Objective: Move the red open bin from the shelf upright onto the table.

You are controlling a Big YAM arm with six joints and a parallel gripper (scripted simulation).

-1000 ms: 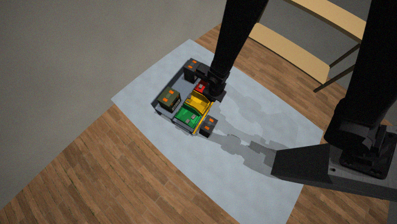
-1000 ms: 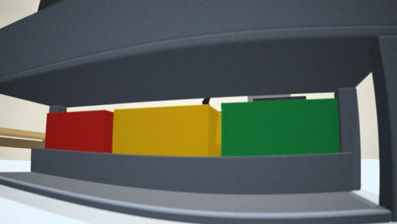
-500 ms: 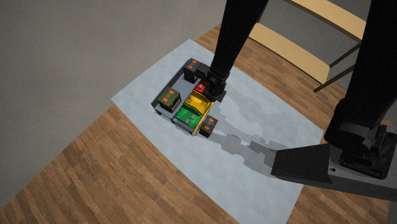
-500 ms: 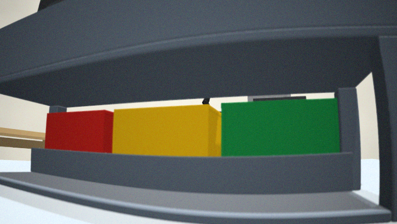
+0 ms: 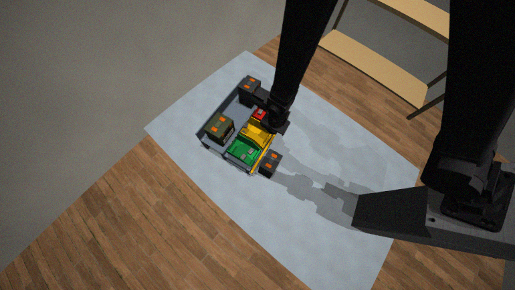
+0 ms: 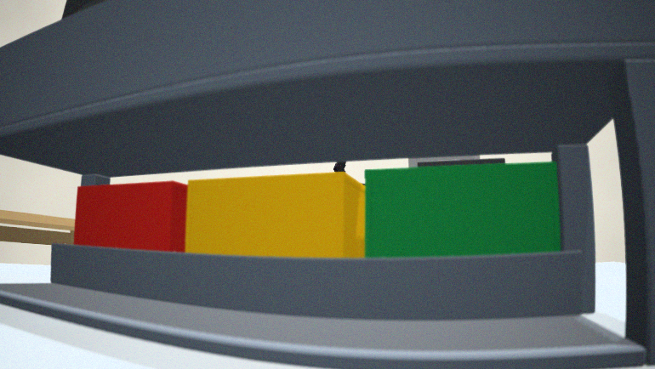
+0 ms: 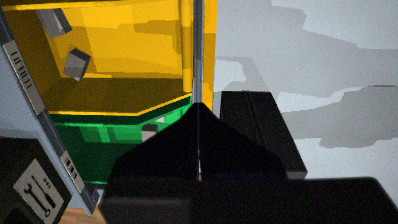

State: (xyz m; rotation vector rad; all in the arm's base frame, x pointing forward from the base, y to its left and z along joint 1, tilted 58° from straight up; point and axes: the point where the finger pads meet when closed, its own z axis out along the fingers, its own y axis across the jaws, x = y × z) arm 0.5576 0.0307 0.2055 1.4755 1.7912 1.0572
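Right now the thin yellow rod is 80 mm below my hand, 10 mm to the right of it and 10 mm behind it. From my hand the other things lie so: green bin: 140 mm to the left, 100 mm below, 50 mm ahead; then yellow bin: 100 mm below, 90 mm ahead, 30 mm to the left; then red open bin: 130 mm ahead, 100 mm below, 70 mm to the right.
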